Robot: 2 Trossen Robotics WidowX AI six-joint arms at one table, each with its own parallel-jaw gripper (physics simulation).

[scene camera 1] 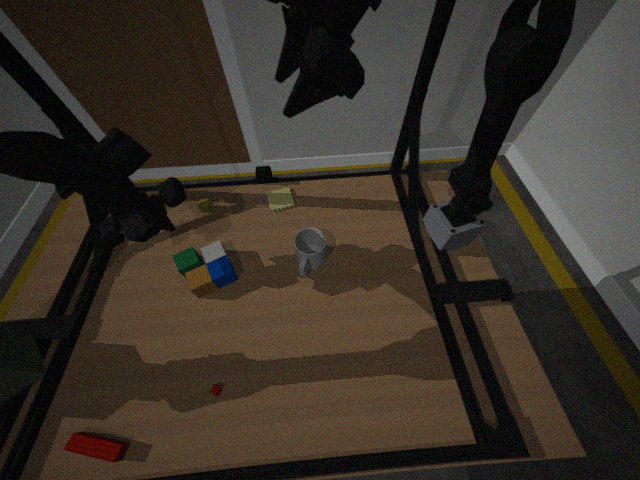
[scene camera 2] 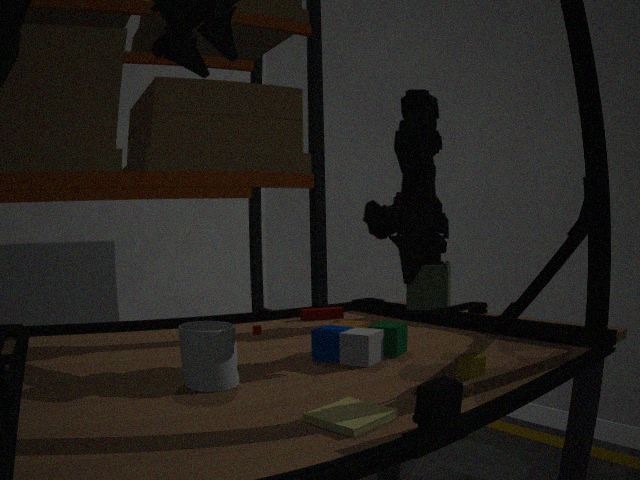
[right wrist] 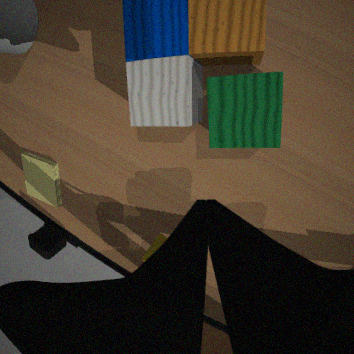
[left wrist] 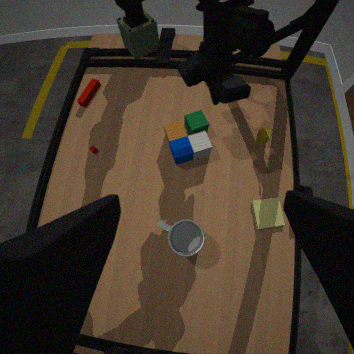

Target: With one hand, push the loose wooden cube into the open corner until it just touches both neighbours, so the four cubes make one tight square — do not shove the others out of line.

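The green cube (scene camera 1: pixel 187 259) (scene camera 2: pixel 394 338) (left wrist: pixel 196 122) (right wrist: pixel 245 110) lies flat beside the white cube (scene camera 1: pixel 213 251) (scene camera 2: pixel 360 346) (left wrist: pixel 201 144) (right wrist: pixel 160 92) and the orange cube (scene camera 1: pixel 200 279) (left wrist: pixel 175 130) (right wrist: pixel 226 25). In the right wrist view narrow gaps show between green and both neighbours. The blue cube (scene camera 1: pixel 222 271) (scene camera 2: pixel 325 343) (left wrist: pixel 181 150) (right wrist: pixel 156 27) sits against white and orange. My right gripper (scene camera 1: pixel 172 227) (scene camera 2: pixel 408 280) (left wrist: pixel 214 103) (right wrist: pixel 204 207) is shut and empty, raised above the table, apart from the green cube. My left gripper (scene camera 1: pixel 284 97) (scene camera 2: pixel 219 66) (left wrist: pixel 202 201) is open, empty and high up.
A grey mug (scene camera 1: pixel 310 249) (scene camera 2: pixel 209 356) (left wrist: pixel 186 237) stands away from the cubes. A pale yellow pad (scene camera 1: pixel 280 198) (scene camera 2: pixel 350 414) (left wrist: pixel 268 213) (right wrist: pixel 42 180) and a yellow block (scene camera 1: pixel 205 205) (scene camera 2: pixel 470 365) lie near one edge. A red block (scene camera 1: pixel 96 446) and a small red cube (scene camera 1: pixel 216 389) lie farther off.
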